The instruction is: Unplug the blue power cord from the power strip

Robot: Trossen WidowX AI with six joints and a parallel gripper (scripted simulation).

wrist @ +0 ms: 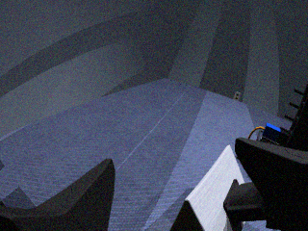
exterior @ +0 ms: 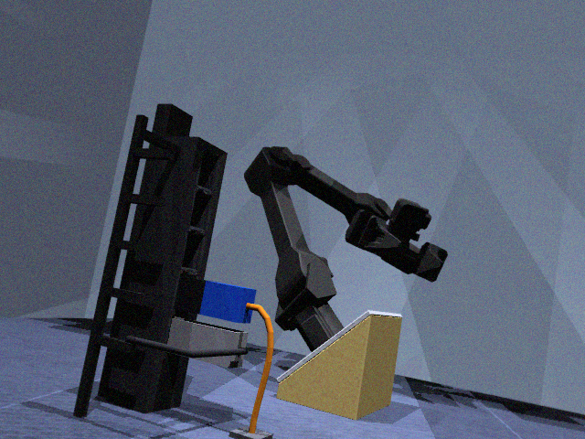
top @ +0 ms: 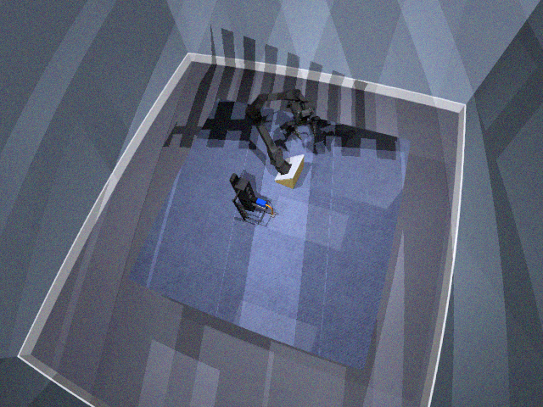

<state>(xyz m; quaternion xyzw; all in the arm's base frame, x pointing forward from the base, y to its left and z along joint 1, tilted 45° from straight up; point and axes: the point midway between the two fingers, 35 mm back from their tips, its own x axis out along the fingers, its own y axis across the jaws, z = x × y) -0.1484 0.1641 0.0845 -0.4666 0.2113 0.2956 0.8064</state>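
My gripper tip is now 380 mm short of the blue plug, 140 mm to the left of it and 100 mm above it.
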